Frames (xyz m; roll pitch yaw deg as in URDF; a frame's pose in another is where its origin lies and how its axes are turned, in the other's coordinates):
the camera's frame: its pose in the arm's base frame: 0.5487 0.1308 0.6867 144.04 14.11 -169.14
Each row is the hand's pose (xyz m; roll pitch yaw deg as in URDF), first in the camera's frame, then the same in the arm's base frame.
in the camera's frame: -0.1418 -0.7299 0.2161 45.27 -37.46 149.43
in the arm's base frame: 0.9157 -0.2712 0.1359 -113.16 4.64 54.19
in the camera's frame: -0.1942 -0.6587 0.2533 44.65 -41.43 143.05
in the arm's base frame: 0.9478 -0.1841 0.1601 -117.25 6.70 60.20
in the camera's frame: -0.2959 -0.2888 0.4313 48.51 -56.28 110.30
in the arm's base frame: 0.9510 0.2278 0.2558 -133.36 18.03 83.96
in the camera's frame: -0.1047 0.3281 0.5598 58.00 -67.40 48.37
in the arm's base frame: 0.5988 0.7455 0.4596 -167.80 38.56 108.69
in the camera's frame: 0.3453 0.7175 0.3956 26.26 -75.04 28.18
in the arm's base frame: 0.0424 0.8616 0.7006 138.70 48.11 104.94
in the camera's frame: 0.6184 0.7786 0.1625 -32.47 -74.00 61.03
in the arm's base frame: -0.2550 0.7155 0.8518 107.48 40.53 98.92
